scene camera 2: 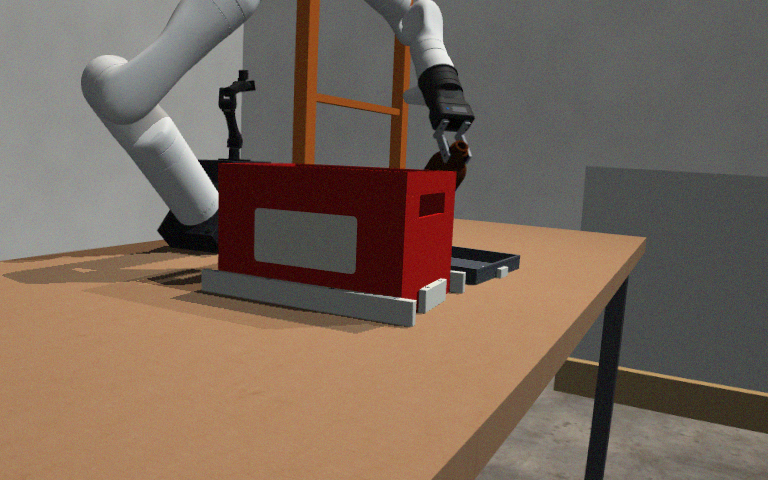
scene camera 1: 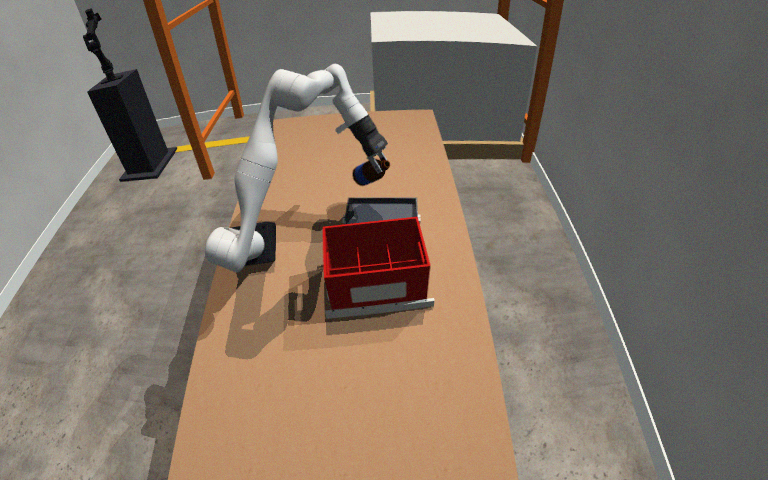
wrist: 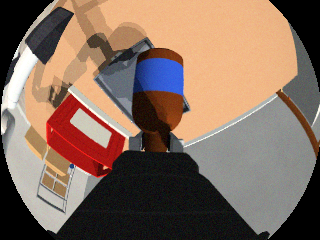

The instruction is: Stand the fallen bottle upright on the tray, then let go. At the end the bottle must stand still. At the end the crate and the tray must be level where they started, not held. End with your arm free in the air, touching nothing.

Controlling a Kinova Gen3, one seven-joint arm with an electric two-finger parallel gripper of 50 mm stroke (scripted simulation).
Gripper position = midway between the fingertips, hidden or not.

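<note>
My gripper (scene camera 2: 457, 159) in sight. Bottle (scene camera 2: 458, 149), also (wrist: 157, 105). Tray (scene camera 2: 480, 265), also (wrist: 116, 80). Red crate (scene camera 2: 362, 230), also (scene camera 1: 394, 267).
</note>
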